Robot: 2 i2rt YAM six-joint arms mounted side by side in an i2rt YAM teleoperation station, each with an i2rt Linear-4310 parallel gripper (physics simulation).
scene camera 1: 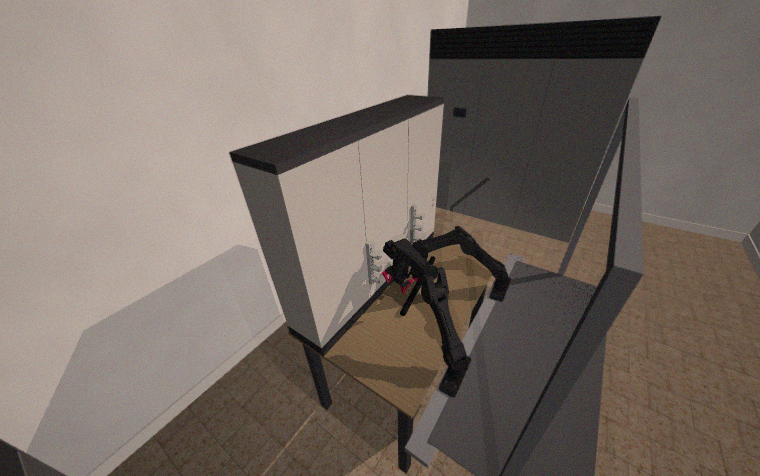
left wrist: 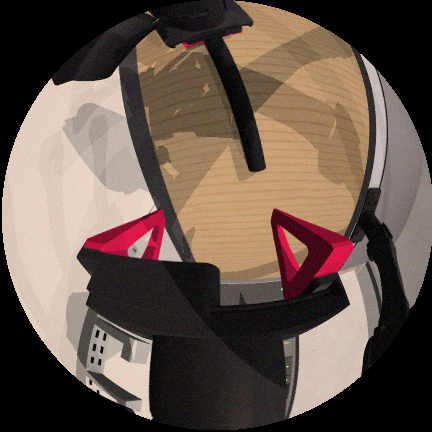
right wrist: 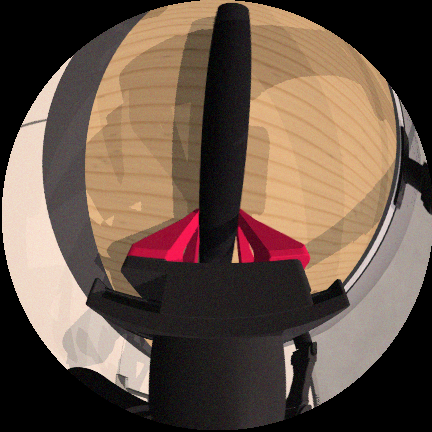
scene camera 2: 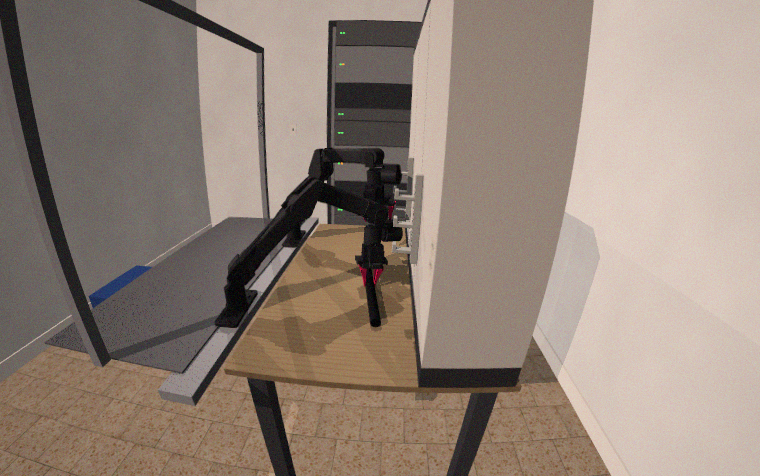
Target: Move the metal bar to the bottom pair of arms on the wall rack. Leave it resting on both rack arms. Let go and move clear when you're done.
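The black metal bar (scene camera 1: 411,301) (scene camera 2: 374,309) (left wrist: 239,97) (right wrist: 225,125) lies lengthwise along the table, at or very near its top. My right gripper (scene camera 2: 370,283) (right wrist: 217,214) points down and is shut on the bar, one red finger on each side. In scene camera 1 it is mostly hidden behind the left arm. My left gripper (scene camera 1: 397,282) (left wrist: 217,214) is open and empty, above the table near the bar's other end. The wall rack shows as two grey uprights (scene camera 1: 368,263) (scene camera 1: 412,224) with short arms; the near upright (scene camera 2: 417,218) also shows in scene camera 2.
The wooden table (scene camera 1: 370,342) (scene camera 2: 314,358) runs along the foot of the pale wall panel (scene camera 1: 319,224) (scene camera 2: 493,196). The two arms reach across from the grey mounting rail (scene camera 1: 426,409) (scene camera 2: 185,386) and stand close together near the rack.
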